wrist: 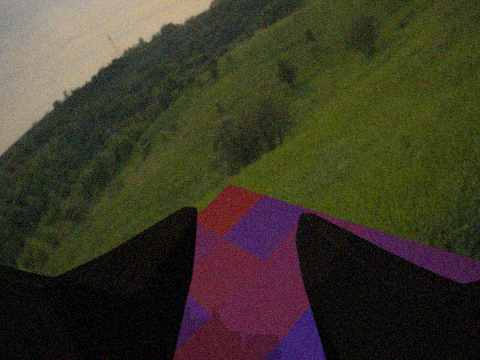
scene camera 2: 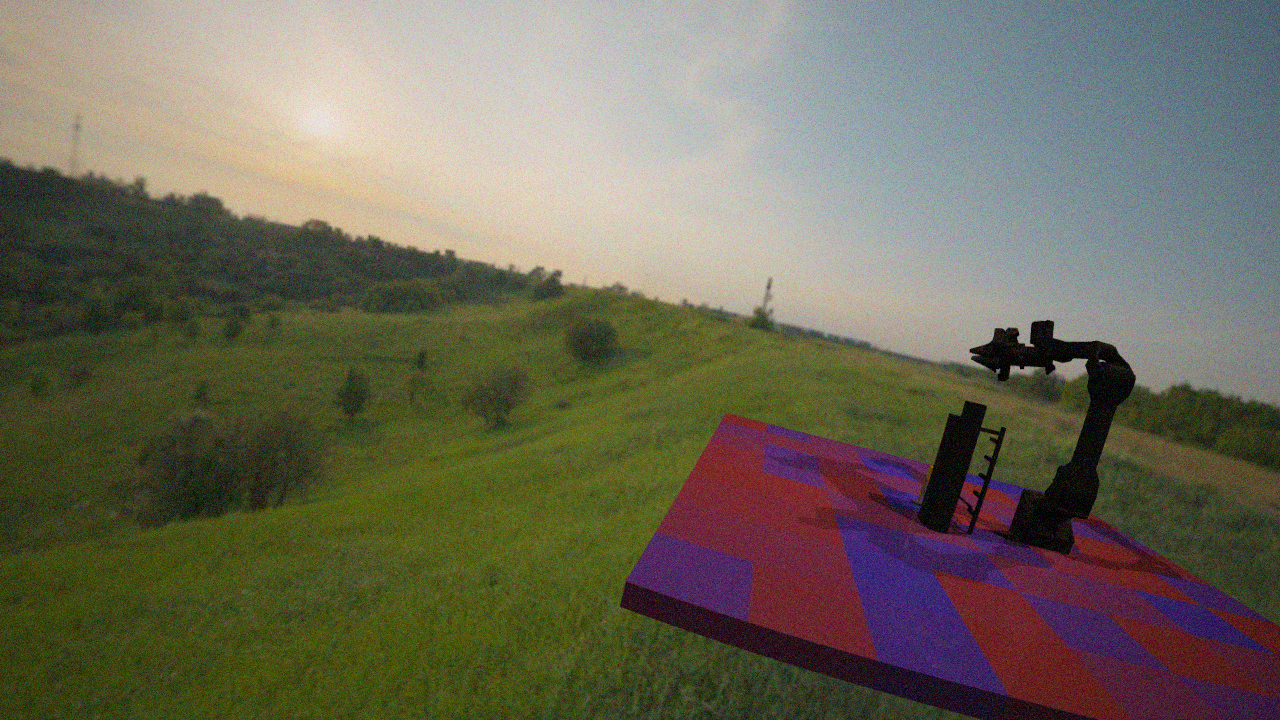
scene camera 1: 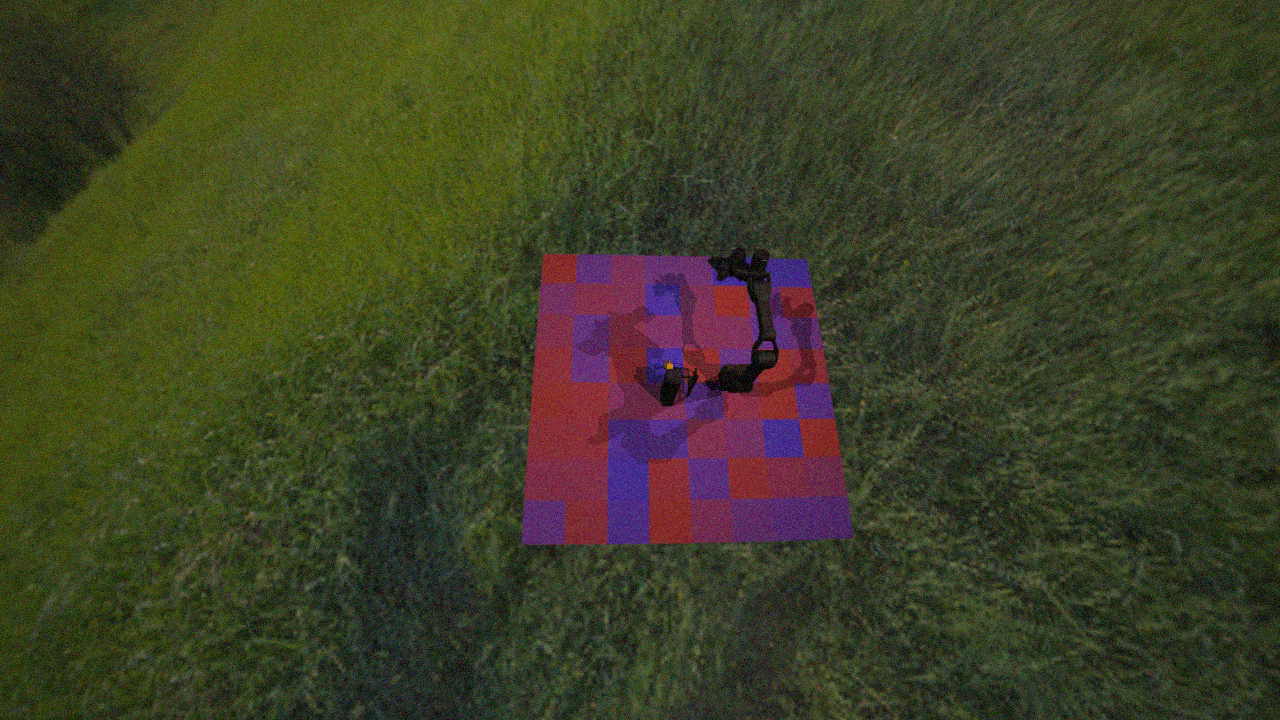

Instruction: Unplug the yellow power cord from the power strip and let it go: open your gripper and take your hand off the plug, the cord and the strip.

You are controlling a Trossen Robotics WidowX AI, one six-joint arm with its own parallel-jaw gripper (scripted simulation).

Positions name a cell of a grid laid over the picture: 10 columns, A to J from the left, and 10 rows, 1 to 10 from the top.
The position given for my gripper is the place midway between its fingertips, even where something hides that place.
My gripper shows in the wrist view (F7), in scene camera 2 (H5) and in scene camera 1 (F4).
